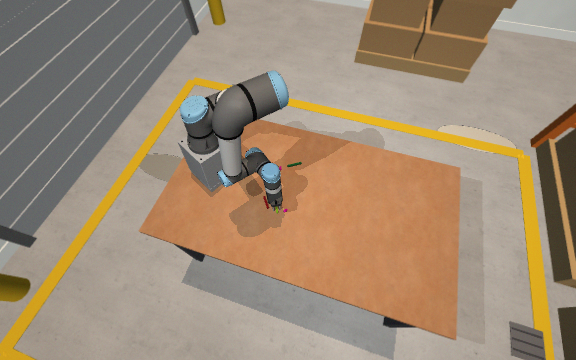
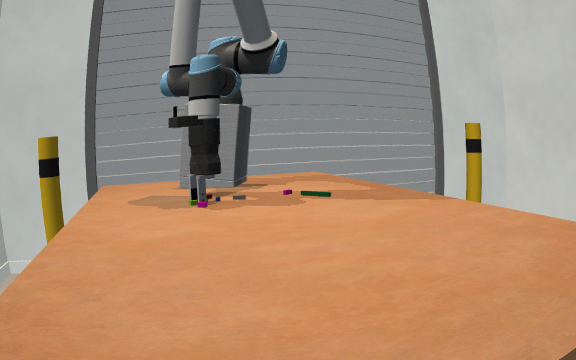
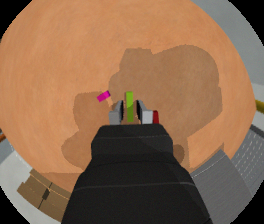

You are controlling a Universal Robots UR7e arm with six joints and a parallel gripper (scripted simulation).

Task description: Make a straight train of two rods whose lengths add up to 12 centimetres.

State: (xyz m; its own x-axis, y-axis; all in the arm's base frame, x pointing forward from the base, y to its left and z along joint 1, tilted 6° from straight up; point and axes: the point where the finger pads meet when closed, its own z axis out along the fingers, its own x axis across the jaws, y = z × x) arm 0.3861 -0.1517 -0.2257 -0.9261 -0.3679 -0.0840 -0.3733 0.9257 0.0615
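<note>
My hand is 10 mm above the lime rod. From my hand the other things lie so: red rod 60 mm behind, 20 mm to the left, 10 mm below; blue rod 50 mm to the left, 20 mm behind, 10 mm below; grey rod 110 mm to the left, 20 mm behind, 10 mm below.
</note>
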